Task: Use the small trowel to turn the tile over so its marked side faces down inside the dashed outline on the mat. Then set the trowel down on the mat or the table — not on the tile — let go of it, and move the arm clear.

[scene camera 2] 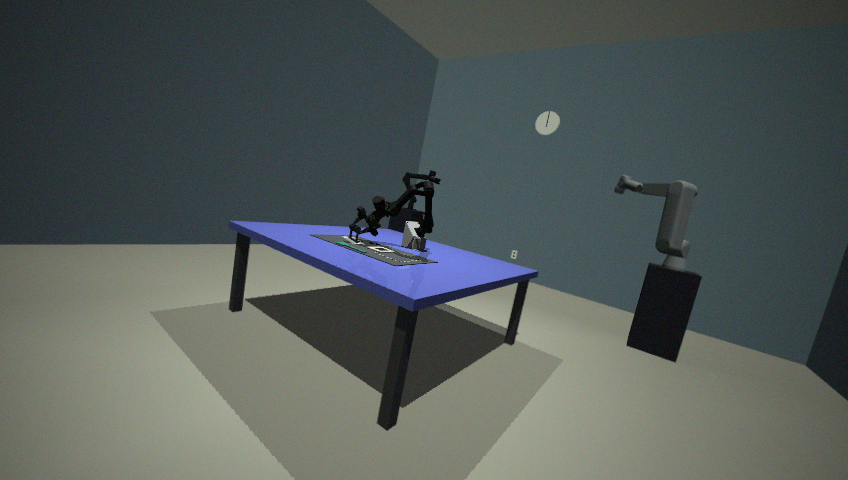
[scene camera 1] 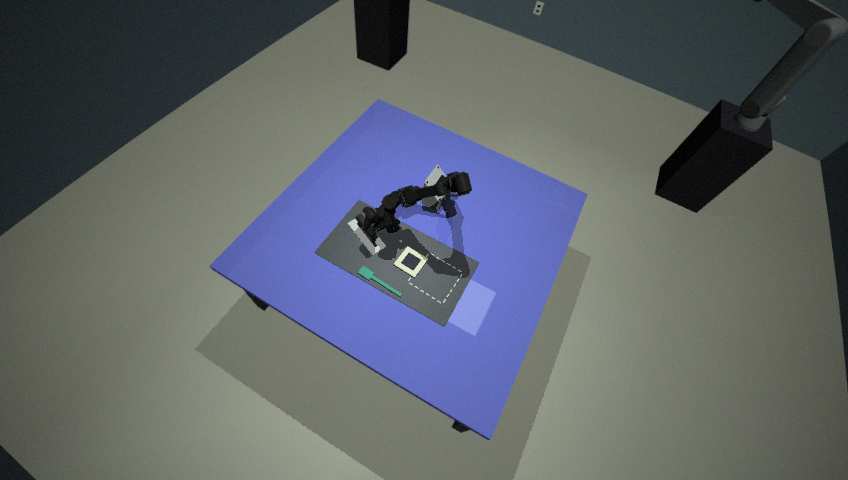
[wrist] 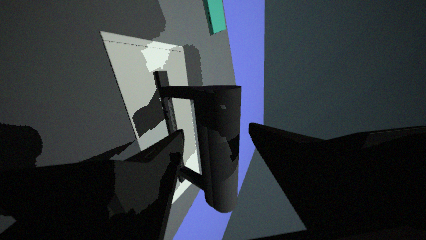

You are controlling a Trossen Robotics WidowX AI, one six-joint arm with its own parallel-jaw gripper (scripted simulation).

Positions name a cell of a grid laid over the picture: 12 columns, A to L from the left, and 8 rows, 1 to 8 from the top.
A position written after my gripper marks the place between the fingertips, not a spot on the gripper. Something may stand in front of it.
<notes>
My gripper (wrist: G5) is open, holding nothing. I also see a dark mat (scene camera 1: E5).
The dark mat is seen too in the wrist view (wrist: B4).
</notes>
